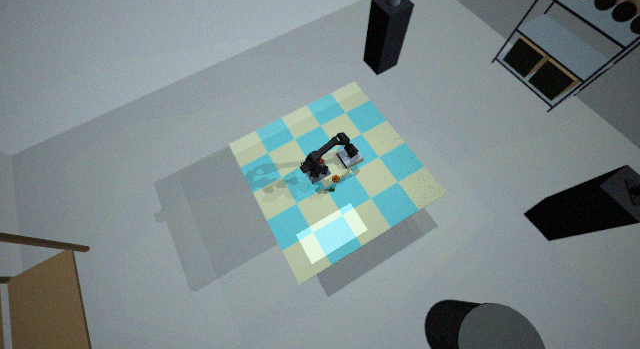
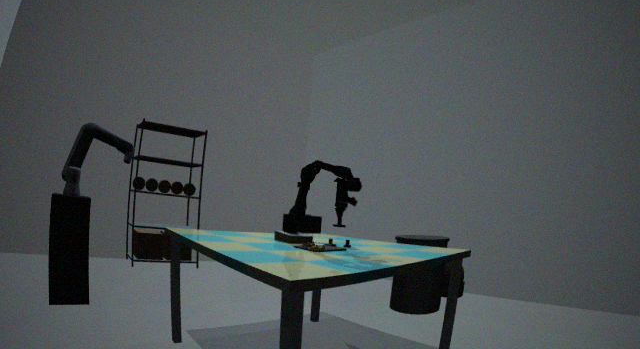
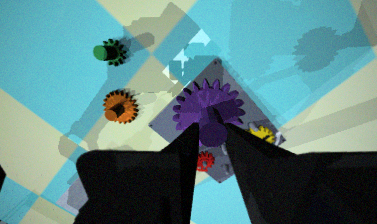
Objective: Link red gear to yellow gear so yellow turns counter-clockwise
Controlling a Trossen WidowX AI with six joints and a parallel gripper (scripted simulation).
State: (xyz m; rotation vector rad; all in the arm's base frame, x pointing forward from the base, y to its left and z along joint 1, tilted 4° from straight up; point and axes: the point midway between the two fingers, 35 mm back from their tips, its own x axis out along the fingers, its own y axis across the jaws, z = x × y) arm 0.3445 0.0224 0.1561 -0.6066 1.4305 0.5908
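Right now my gripper tip is 13 cm above the red gear, 11 cm to the left of it and 10 cm past it. The rest, counted from my gripper tip: purple gear (1 cm below); then orange gear (13 cm below, 13 cm behind, 8 cm to the left); then green gear (14 cm to the left, 13 cm below, 6 cm behind).
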